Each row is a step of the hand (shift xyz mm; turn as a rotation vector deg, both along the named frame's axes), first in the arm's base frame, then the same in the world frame.
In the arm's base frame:
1: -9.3 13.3 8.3 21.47 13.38 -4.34
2: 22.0 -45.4 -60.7 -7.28 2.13 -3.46
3: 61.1 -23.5 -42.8 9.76 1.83 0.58
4: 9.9 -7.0 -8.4 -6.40 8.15 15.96
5: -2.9 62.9 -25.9 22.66 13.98 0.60
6: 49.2 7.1 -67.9 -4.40 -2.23 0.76
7: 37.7 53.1 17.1 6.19 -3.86 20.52
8: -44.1 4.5 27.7 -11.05 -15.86 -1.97
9: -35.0 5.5 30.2 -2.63 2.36 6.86
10: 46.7 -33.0 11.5 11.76 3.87 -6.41
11: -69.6 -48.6 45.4 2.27 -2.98 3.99
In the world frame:
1: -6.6 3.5 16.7 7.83 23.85 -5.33
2: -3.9 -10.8 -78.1 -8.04 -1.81 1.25
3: 26.7 25.4 -69.0 6.64 6.96 -2.53
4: 4.6 1.9 -13.9 1.98 -0.52 18.92
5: -40.6 53.4 11.9 11.41 24.00 -1.67
6: -8.0 47.9 -68.7 -1.87 -4.46 1.24
7: 17.7 60.2 24.3 18.08 -3.68 11.56
8: -16.6 -27.6 41.2 -3.26 -18.51 -4.92
9: -9.0 -22.0 40.0 1.35 -1.06 7.52
10: 52.3 -1.5 -25.8 3.15 11.16 -7.74
11: -4.8 -87.9 39.0 5.09 -1.86 0.73

